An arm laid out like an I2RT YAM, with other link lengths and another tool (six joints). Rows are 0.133 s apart.
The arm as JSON. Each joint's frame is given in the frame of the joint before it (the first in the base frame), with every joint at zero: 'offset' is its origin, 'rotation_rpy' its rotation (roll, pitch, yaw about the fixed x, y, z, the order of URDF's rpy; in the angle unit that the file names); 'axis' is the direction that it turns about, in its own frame. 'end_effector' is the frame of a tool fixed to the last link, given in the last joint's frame.
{
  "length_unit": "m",
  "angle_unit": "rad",
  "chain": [
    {
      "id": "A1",
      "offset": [
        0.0,
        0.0,
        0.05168
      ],
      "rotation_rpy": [
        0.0,
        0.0,
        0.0
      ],
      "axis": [
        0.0,
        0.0,
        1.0
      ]
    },
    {
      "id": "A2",
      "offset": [
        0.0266,
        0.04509,
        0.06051
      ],
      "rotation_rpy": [
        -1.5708,
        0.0,
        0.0
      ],
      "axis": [
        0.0,
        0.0,
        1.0
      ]
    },
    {
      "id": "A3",
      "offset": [
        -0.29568,
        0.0,
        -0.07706
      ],
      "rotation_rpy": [
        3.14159,
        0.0,
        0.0
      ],
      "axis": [
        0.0,
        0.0,
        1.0
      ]
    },
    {
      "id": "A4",
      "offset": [
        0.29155,
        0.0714,
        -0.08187
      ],
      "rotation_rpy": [
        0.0,
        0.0,
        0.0
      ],
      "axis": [
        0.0,
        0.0,
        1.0
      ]
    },
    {
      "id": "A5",
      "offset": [
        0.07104,
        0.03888,
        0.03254
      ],
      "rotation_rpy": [
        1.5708,
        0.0,
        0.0
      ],
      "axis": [
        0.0,
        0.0,
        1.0
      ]
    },
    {
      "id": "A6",
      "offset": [
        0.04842,
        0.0,
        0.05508
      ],
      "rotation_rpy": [
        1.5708,
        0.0,
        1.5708
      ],
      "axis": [
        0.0,
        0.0,
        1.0
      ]
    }
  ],
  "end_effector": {
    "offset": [
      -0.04,
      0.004,
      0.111
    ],
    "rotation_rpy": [
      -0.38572,
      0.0,
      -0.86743
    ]
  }
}
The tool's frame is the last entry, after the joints.
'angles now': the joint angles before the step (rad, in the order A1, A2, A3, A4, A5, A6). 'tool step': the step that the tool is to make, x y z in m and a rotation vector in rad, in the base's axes. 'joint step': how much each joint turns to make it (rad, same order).
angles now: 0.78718, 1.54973, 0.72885, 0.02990, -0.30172, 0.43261
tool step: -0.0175, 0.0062, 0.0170, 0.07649, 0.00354, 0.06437
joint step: 0.01644, -0.04283, -0.02419, 0.03612, -0.07339, 0.00779
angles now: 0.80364, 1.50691, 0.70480, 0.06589, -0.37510, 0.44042
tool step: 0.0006, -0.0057, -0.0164, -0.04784, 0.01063, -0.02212
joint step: 0.00047, 0.01932, -0.01299, -0.01066, 0.03396, -0.00324
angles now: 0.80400, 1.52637, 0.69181, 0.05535, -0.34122, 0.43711
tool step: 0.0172, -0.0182, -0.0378, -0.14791, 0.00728, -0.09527
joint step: -0.01802, 0.06572, 0.00643, -0.05400, 0.12474, -0.00896
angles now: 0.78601, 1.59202, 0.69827, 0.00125, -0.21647, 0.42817
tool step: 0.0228, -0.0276, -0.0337, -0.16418, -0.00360, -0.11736
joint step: -0.03312, 0.06441, 0.01653, -0.06417, 0.14690, -0.00168
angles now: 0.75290, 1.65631, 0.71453, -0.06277, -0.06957, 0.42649
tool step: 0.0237, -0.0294, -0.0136, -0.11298, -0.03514, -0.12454
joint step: -0.03986, 0.01744, 0.00310, -0.03517, 0.13573, 0.01721
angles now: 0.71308, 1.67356, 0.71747, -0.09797, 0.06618, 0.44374
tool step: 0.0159, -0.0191, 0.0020, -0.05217, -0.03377, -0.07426
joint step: -0.03205, -0.01306, 0.00360, -0.02494, 0.07445, 0.00658
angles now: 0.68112, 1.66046, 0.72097, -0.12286, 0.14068, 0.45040
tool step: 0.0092, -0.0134, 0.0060, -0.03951, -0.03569, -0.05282
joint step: -0.01368, -0.02410, 0.00016, -0.02249, 0.06548, 0.00839
